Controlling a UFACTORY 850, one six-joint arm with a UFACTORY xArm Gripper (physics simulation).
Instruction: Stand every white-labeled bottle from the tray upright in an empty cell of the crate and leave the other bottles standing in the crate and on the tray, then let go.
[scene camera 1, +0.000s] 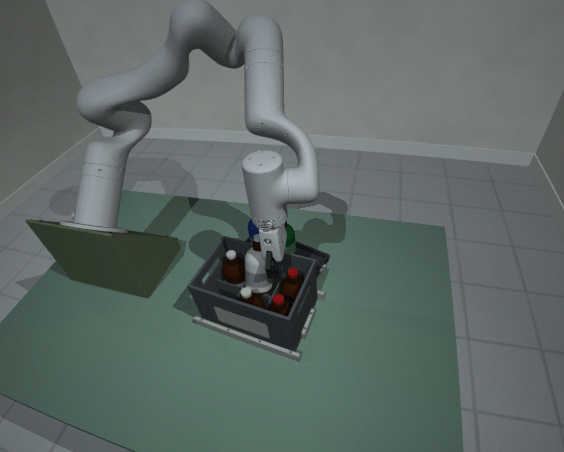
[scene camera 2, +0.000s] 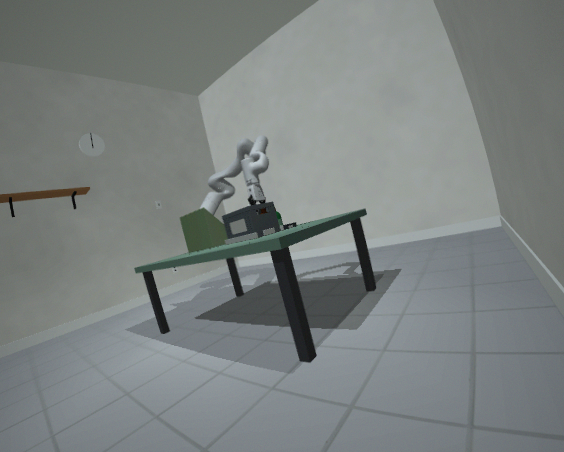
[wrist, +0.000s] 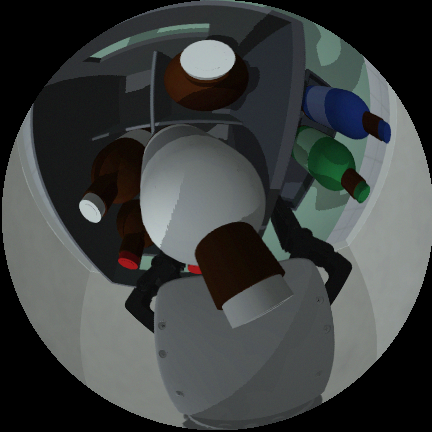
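Observation:
The white bottle (scene camera 1: 256, 267) (wrist: 200, 185), with a brown neck and pale cap, stands upright in the crate's middle cell on the tray side. My gripper (scene camera 1: 271, 272) (scene camera 2: 256, 201) (wrist: 225, 216) is open, low over the crate (scene camera 1: 280, 332) (scene camera 2: 262, 222) (wrist: 275, 100), its fingers spread to either side of the white bottle's upper part, not clamped on it. The blue bottle (scene camera 1: 253, 231) (wrist: 347, 112) and green bottle (scene camera 1: 290, 237) (wrist: 332, 162) stand on the tray (scene camera 1: 312, 255) (wrist: 295, 190). The crate's front-left cell in scene camera 1 is empty. The white bottle's lower part is partly hidden.
Two white-capped brown bottles, one at the back left (scene camera 1: 233, 270) and one front middle (scene camera 1: 256, 300), and two red-capped brown bottles (scene camera 1: 291, 285) (scene camera 1: 279, 307) stand in the crate. Pale strips (scene camera 1: 250, 337) lie along the crate. A green block (scene camera 1: 105, 265) (scene camera 2: 200, 232) is by the arm's base.

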